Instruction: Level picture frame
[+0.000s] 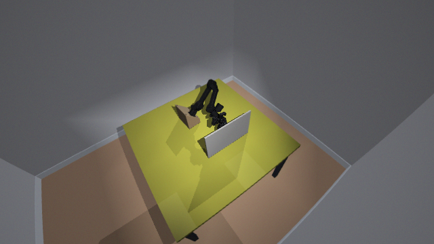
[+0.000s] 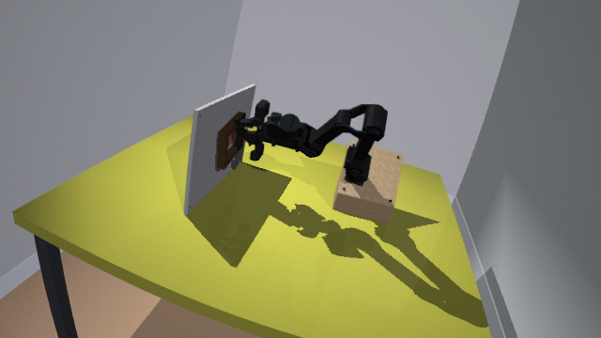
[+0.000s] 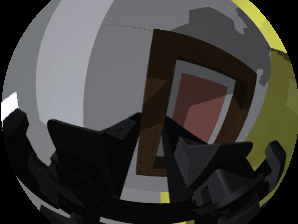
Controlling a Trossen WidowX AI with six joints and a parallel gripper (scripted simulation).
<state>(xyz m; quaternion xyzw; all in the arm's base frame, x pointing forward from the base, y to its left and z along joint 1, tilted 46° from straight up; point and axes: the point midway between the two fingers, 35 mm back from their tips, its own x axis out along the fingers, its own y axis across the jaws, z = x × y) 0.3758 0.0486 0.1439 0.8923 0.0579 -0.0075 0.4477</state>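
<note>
My gripper tip is 10 mm short of the picture frame, 10 mm to the left of it and 50 mm above it. Also, from my gripper tip: wall panel 20 mm ahead, 10 mm to the right, 70 mm below.
</note>
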